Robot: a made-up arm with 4 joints.
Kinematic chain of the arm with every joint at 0, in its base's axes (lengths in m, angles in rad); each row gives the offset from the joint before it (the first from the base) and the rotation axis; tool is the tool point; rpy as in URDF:
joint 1: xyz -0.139 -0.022 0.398 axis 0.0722 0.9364 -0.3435
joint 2: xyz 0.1 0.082 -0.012 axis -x
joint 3: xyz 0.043 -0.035 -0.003 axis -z
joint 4: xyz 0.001 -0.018 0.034 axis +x
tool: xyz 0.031 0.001 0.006 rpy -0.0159 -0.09 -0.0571
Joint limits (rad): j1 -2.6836..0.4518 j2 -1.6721..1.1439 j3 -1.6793..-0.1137 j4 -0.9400..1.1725
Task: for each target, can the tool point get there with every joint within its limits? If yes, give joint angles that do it. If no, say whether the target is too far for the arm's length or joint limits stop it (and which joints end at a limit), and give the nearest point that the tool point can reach.
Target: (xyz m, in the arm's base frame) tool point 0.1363 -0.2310 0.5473
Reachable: no: too far | nearest point 0.0350 0.0080 0.4298 | short by 0.285 m
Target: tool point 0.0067 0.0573 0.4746
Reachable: yes | joints -0.6229 -1.2740 -1.0643 0.6754
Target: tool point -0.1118 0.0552 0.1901
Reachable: no: joint limits stop it (at a limit: joint 1, joint 2, joint 3, joint 4) | nearest point 0.0008 0.0098 0.2616 | short by 0.141 m
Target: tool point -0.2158 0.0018 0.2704
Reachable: no: joint limits stop it (at a limit: joint 1, joint 3) | nearest point -0.2865 0.0752 0.3828 | short by 0.152 m
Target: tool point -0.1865 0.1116 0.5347
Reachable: yes | joints -1.5474 0.4923 -0.7919 0.0866
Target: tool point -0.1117 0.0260 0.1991
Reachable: no: joint limits stop it (at a limit: joint 1, joint 2, joint 3, joint 4) | nearest point 0.0008 0.0098 0.2616 | short by 0.130 m
